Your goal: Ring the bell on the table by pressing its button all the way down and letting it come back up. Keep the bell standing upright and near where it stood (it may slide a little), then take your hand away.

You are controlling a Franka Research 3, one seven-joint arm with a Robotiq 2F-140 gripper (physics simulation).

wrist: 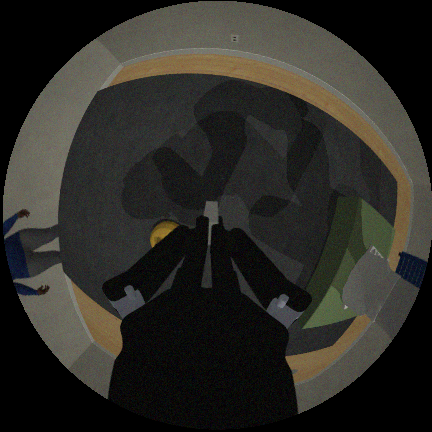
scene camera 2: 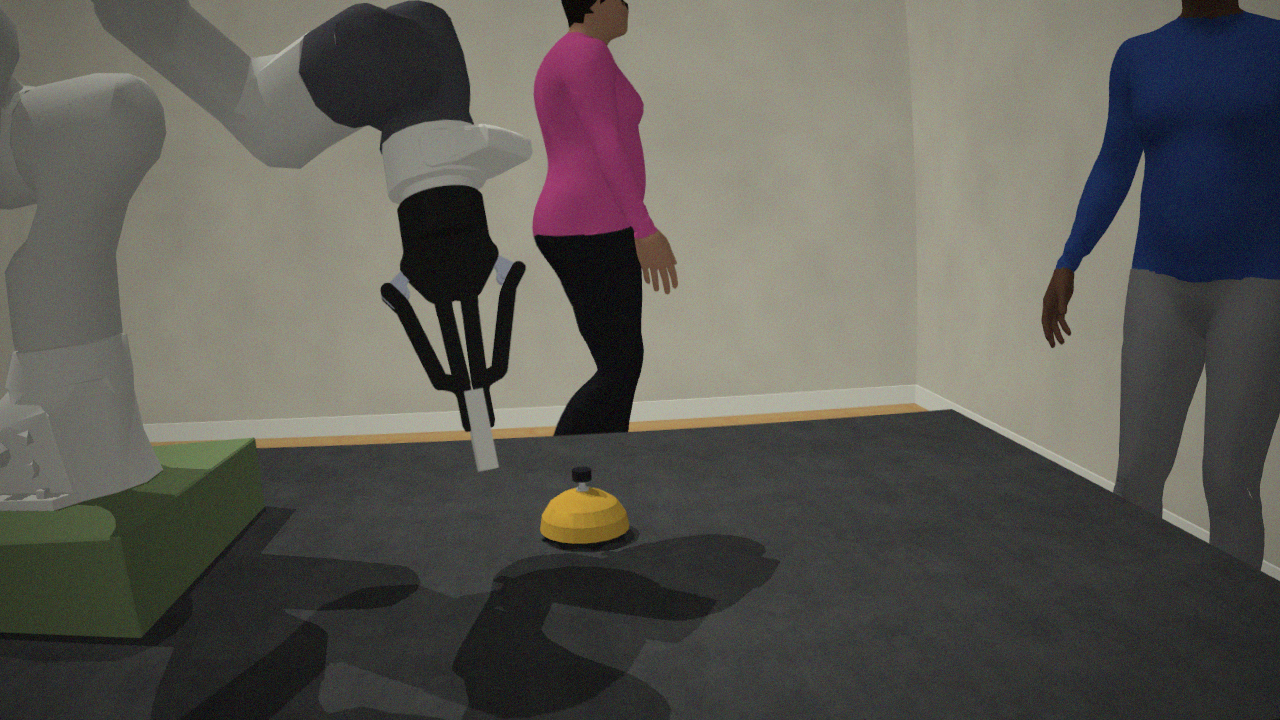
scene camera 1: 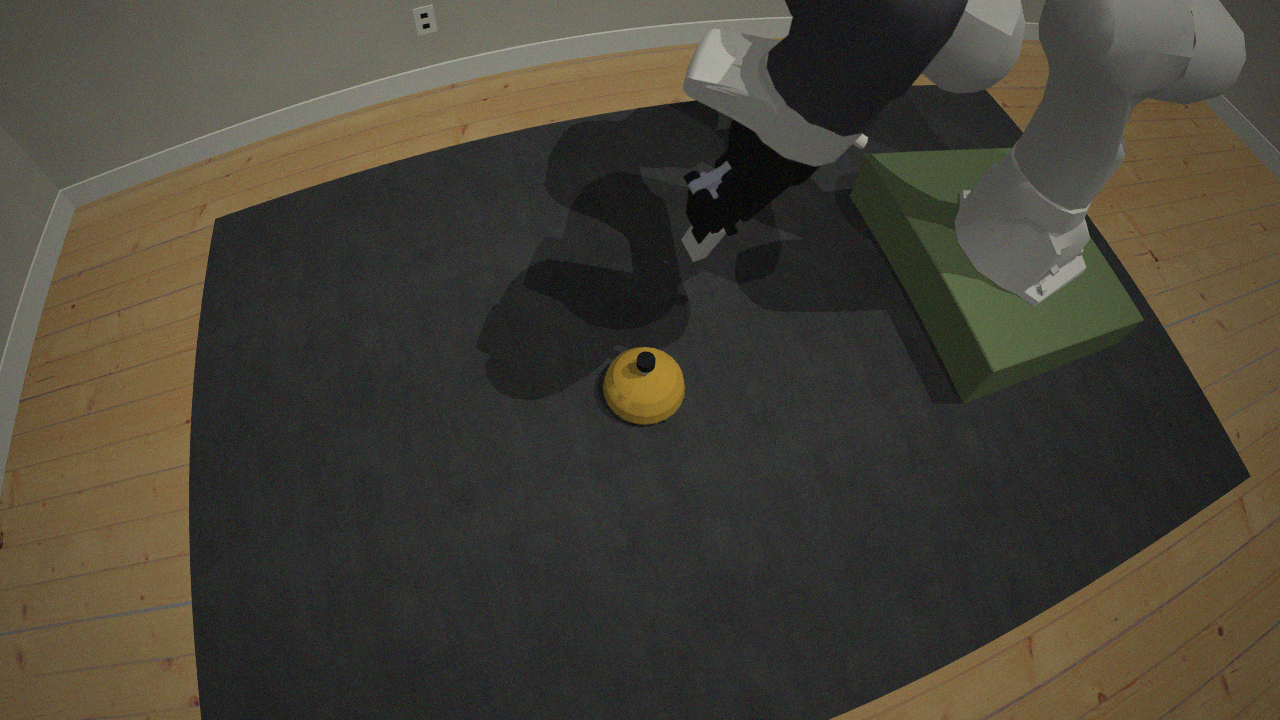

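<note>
A yellow dome bell [scene camera 1: 643,394] [scene camera 2: 585,517] [wrist: 162,233] stands upright on the dark table mat. Its black button [scene camera 1: 645,361] [scene camera 2: 581,473] is up on a short light stem above the dome; a finger partly hides the bell in the wrist view. My gripper [scene camera 1: 701,243] [scene camera 2: 483,451] [wrist: 210,210] is shut and empty, pointing down with its pale fingertips together. In scene camera 2 the tips are left of the button and slightly above its height, apart from it. In scene camera 1 the tips show above and to the right of the bell.
The arm's base stands on a green block [scene camera 1: 1047,331] [scene camera 2: 62,573] [wrist: 325,310]. The dark mat [scene camera 1: 402,537] [scene camera 2: 895,537] carries the arm's shadows. A person in pink [scene camera 2: 590,143] stands behind the mat, and a person in blue [scene camera 2: 1199,152] [wrist: 17,255] stands at its far side.
</note>
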